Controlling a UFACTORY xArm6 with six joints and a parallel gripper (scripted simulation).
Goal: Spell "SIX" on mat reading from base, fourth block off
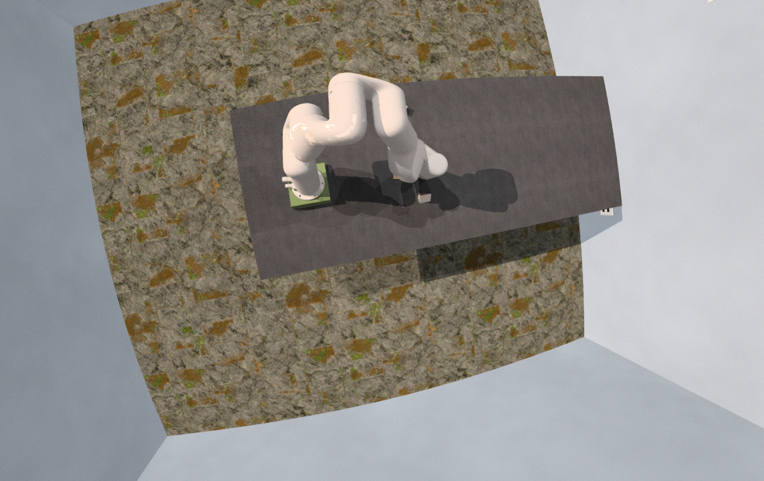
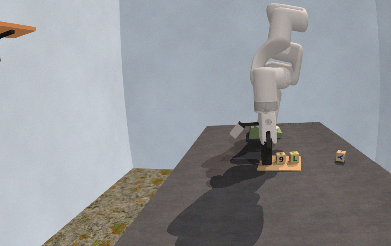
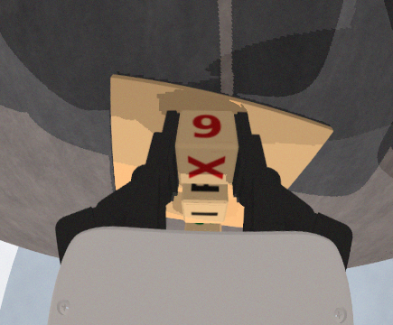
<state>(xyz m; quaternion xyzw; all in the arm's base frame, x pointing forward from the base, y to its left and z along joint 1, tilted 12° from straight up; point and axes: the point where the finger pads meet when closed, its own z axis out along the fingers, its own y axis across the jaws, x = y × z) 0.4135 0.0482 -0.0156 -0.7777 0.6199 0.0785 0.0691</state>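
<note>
The X block is 10 mm below my hand. From my hand the other things lie so: tan mat 10 mm behind, 50 mm to the left, 20 mm below; then S block 20 mm behind, 90 mm to the left, 10 mm below; then I block 10 mm behind, 50 mm to the left, 10 mm below.
</note>
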